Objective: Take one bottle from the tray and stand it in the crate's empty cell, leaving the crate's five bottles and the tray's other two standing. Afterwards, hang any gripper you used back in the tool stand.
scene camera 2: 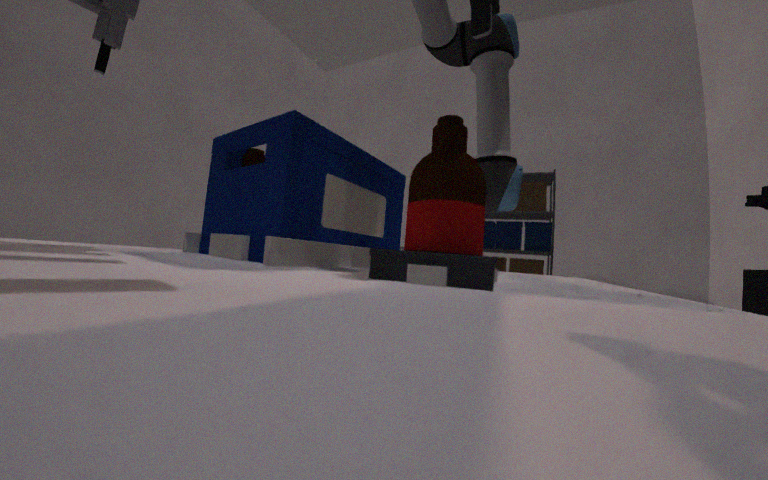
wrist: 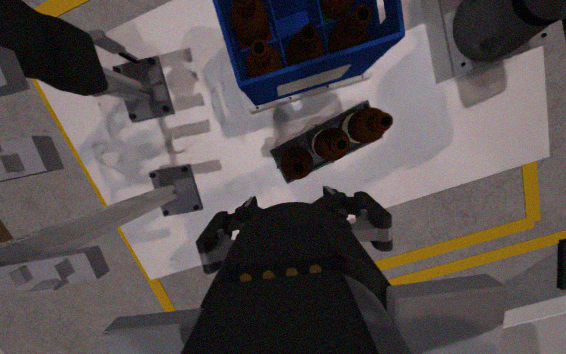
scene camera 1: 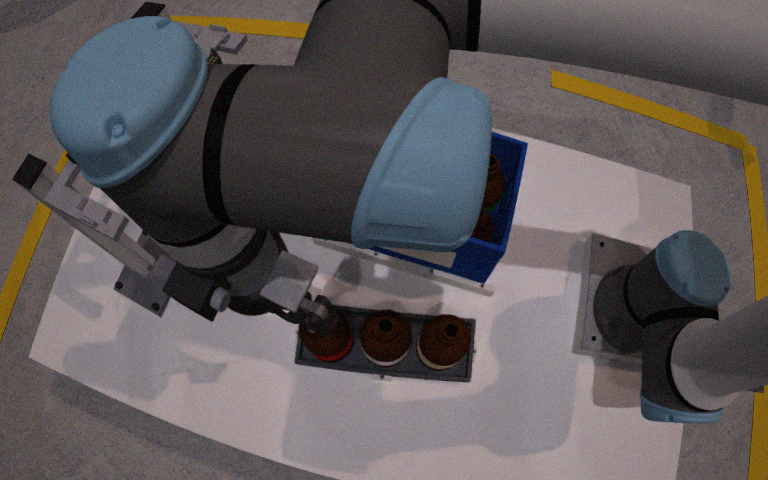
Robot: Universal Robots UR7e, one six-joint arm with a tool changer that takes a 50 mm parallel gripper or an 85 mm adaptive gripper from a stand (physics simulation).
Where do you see a red-labelled bottle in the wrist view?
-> At 296, 163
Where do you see a tool stand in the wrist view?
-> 45, 260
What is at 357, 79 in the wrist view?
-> A pale rail.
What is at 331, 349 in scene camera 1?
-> A red-labelled bottle.
